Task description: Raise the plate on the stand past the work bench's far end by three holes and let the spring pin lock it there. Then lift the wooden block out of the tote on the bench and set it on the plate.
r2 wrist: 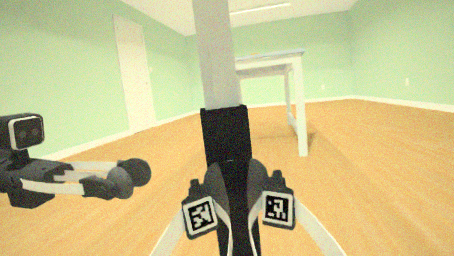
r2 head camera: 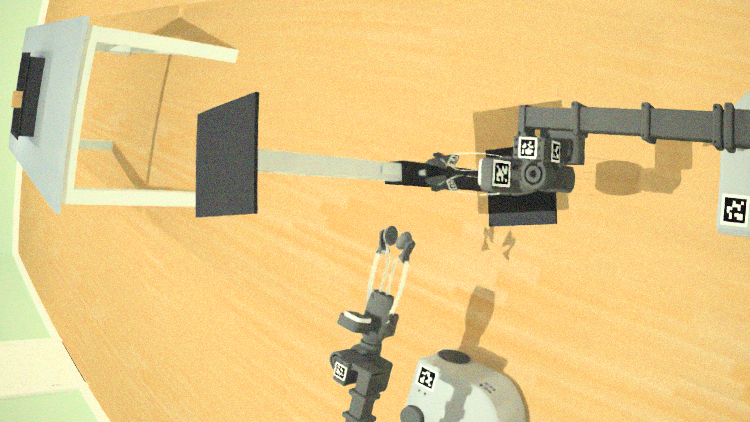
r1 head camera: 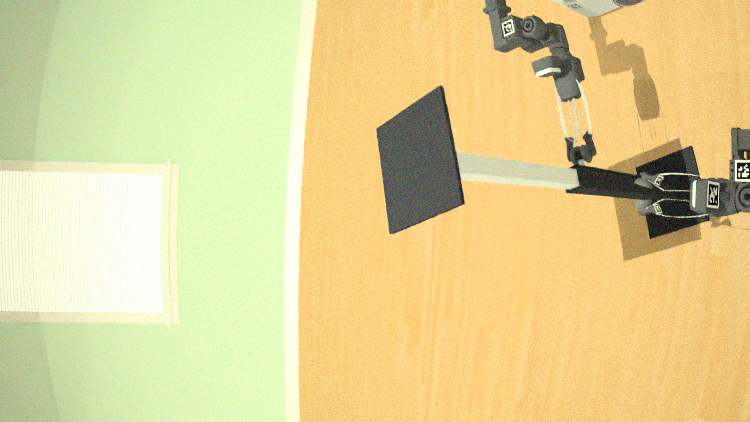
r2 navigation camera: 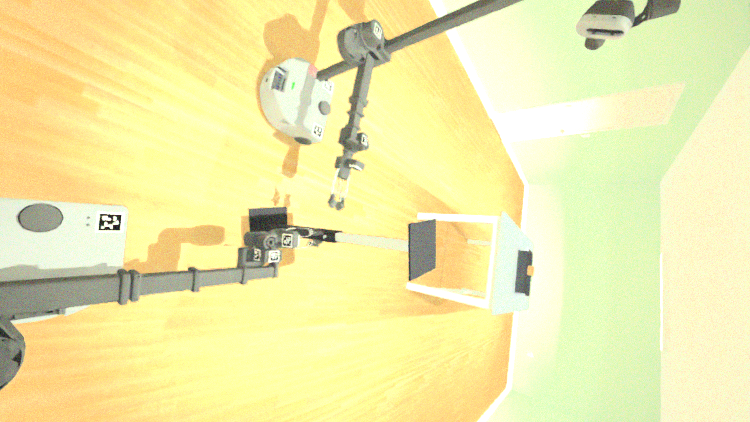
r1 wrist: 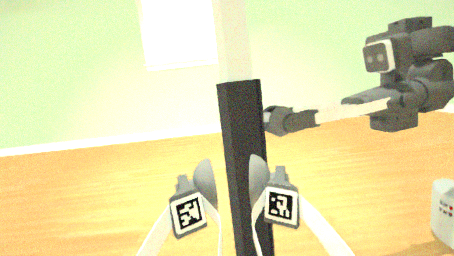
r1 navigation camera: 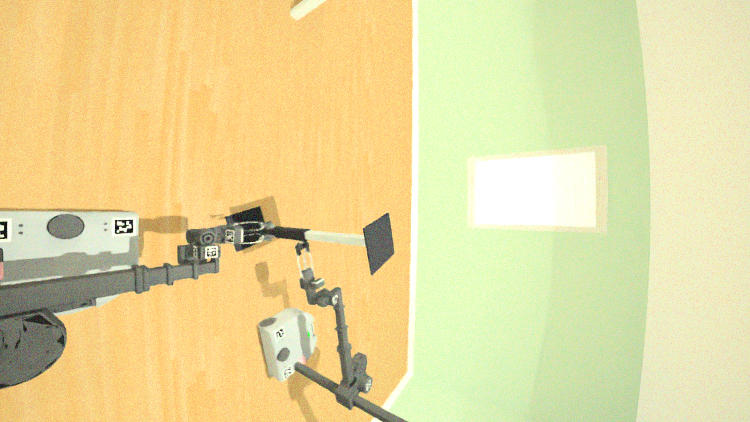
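The dark square plate (r1 head camera: 419, 162) (r2 head camera: 228, 157) tops a pale post (r1 head camera: 513, 170) (r2 head camera: 325, 165) in a black sleeve (r1 head camera: 603, 181) (r1 wrist: 245, 120) (r2 wrist: 227, 132). My r2 gripper (r1 head camera: 580, 151) (r2 head camera: 444, 171) (r2 wrist: 236, 185) is drawn in at the sleeve's upper part, its fingers slightly apart around the spring pin's dark knob, largely hidden by them. My r1 gripper (r1 wrist: 231, 181) (r2 head camera: 397, 238) (r2 navigation camera: 336, 203) is partly open beside the sleeve, nothing between its fingers. The wooden block (r2 head camera: 17, 98) (r2 navigation camera: 530, 270) shows in the dark tote (r2 head camera: 31, 97) (r2 navigation camera: 523, 283) on the bench (r2 head camera: 57, 131) (r2 navigation camera: 506, 293).
The stand's black base (r2 head camera: 524, 209) (r2 navigation camera: 267, 215) rests on the floor. The r1 base (r2 head camera: 461, 393) (r2 navigation camera: 296, 99) and the r2 base (r1 navigation camera: 288, 341) stand on different sides of the stand. A pale bench leg (r2 wrist: 302, 125) shows beyond the post in the r2 wrist view.
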